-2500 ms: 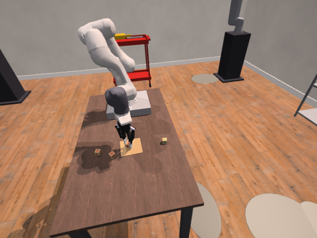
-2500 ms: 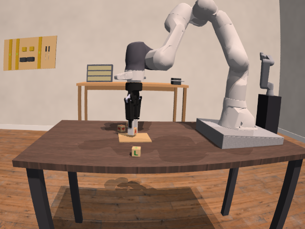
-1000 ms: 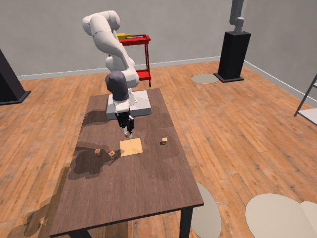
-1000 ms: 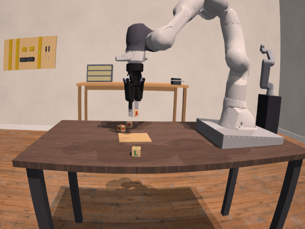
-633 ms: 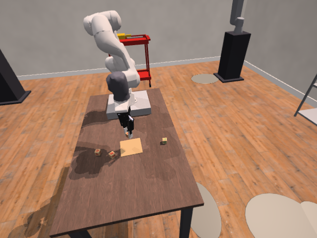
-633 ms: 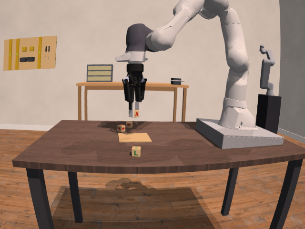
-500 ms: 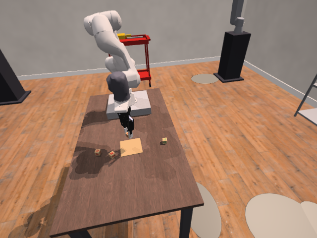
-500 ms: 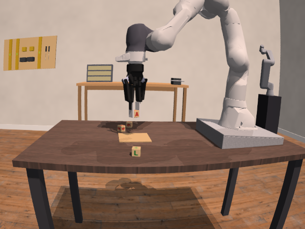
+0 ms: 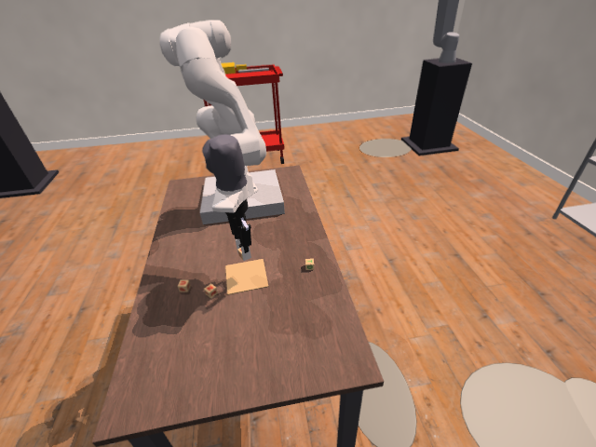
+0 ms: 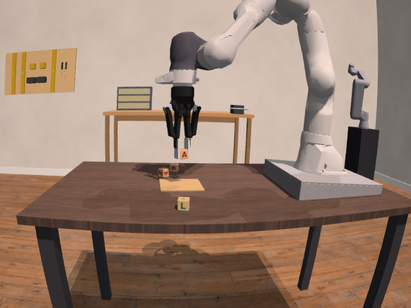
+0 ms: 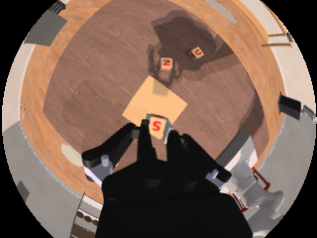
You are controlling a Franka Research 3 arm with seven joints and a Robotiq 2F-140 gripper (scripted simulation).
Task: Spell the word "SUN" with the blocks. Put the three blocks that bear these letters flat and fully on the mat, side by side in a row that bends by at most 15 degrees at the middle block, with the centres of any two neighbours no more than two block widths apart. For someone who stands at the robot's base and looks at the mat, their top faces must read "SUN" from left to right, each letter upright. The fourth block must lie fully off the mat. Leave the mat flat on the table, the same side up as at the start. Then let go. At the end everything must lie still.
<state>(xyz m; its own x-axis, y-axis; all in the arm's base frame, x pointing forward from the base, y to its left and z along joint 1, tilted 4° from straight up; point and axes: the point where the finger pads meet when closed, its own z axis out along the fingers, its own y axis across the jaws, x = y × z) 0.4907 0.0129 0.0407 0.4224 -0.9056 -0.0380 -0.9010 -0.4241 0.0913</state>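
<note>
Right now my hand is 1 cm to the left of the mat and 13 cm above it. Round my hand: S block 2 cm below; then N block 6 cm ahead, 13 cm to the right, 11 cm below; then U block 2 cm ahead, 22 cm to the right, 11 cm below.
</note>
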